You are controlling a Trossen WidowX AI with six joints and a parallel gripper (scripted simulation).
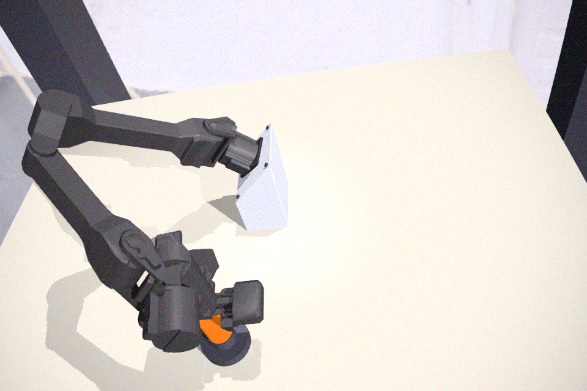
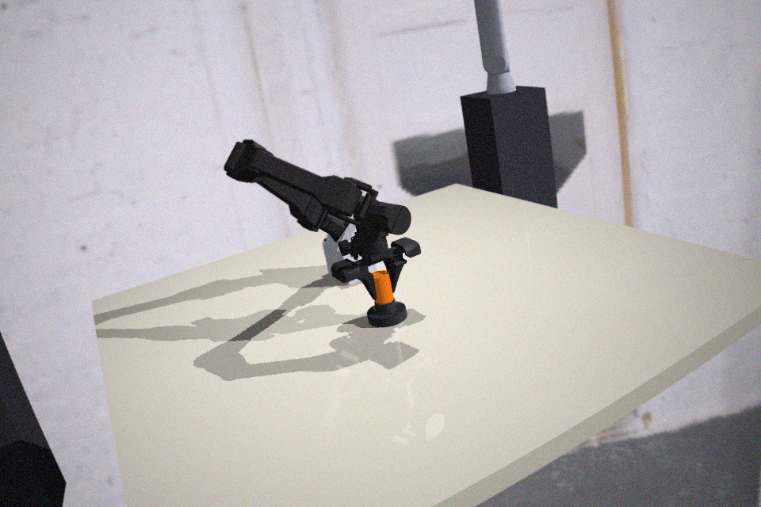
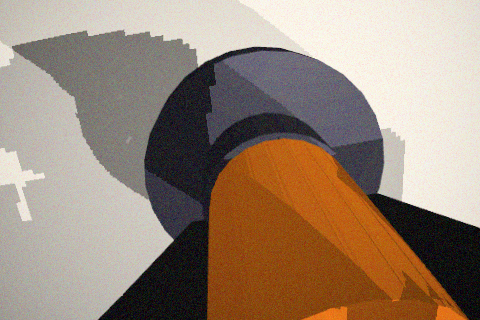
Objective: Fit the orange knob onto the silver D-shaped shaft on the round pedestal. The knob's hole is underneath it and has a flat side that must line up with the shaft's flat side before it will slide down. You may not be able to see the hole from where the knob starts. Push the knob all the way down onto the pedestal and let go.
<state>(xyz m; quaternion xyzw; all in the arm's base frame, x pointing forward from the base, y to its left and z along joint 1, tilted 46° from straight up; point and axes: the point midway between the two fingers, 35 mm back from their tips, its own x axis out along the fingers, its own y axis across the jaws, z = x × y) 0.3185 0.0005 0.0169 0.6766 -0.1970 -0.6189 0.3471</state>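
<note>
My gripper tip is now 20 mm above the dark round pedestal. From my gripper tip the other things lie so: orange knob 30 mm above.
</note>
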